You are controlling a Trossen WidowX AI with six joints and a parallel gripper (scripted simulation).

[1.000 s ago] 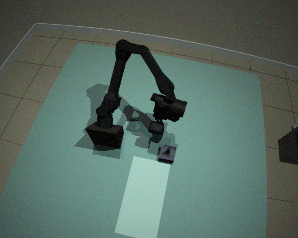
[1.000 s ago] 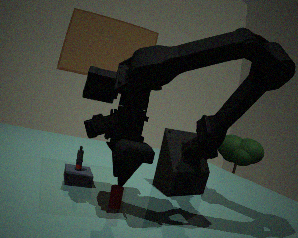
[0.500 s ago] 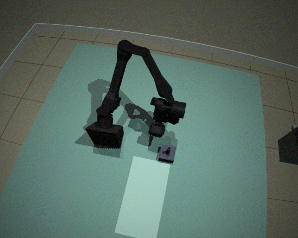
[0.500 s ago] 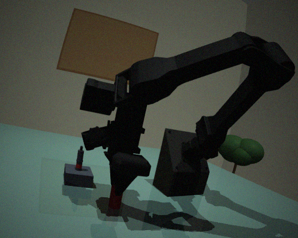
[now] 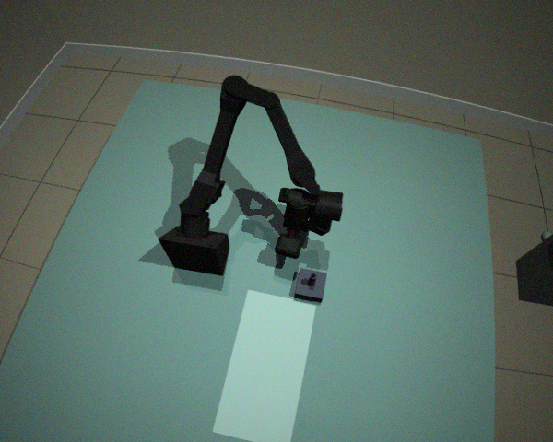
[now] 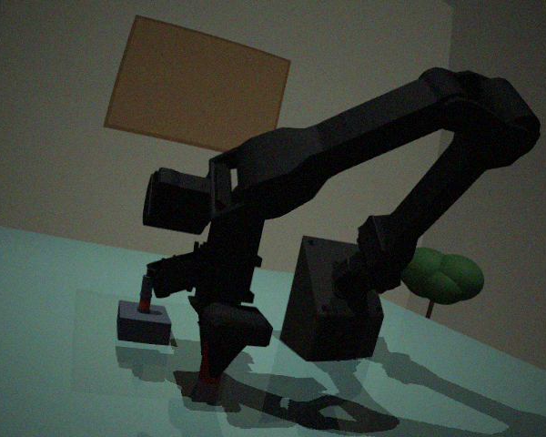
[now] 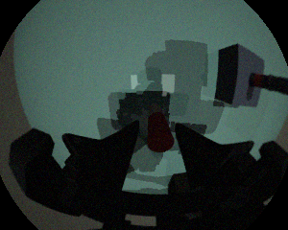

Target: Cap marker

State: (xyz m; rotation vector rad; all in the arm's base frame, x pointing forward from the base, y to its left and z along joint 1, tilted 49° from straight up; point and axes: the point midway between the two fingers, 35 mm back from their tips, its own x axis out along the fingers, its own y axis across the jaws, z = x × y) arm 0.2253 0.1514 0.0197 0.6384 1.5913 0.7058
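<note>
My gripper tip is now 1 cm below the red cap. From my gripper tip the other things lie so: dark holder block 12 cm to the right, 8 cm ahead.
</note>
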